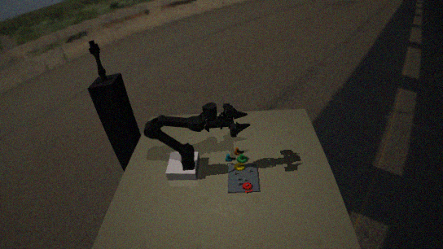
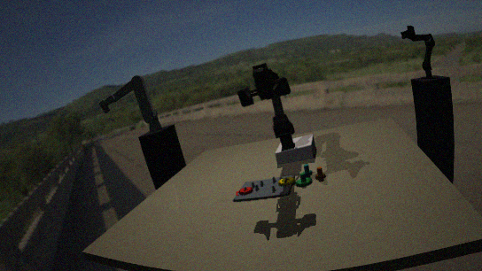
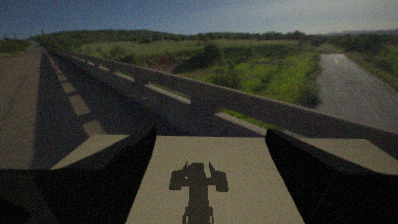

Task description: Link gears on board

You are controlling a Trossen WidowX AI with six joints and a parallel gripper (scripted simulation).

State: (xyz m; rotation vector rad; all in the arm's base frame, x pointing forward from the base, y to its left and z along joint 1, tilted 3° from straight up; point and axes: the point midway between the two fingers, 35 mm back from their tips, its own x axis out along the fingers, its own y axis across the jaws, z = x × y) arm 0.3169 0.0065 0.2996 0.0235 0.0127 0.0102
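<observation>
My gripper tip is now 6 cm past the orange gear, 14 cm to the right of it and 34 cm above it. Round my gripper tip: teal gear (12 cm behind, 9 cm to the left, 34 cm below); yellow gear (6 cm behind, 1 cm to the left, 34 cm below); green gear (4 cm behind, 8 cm to the left, 34 cm below).
</observation>
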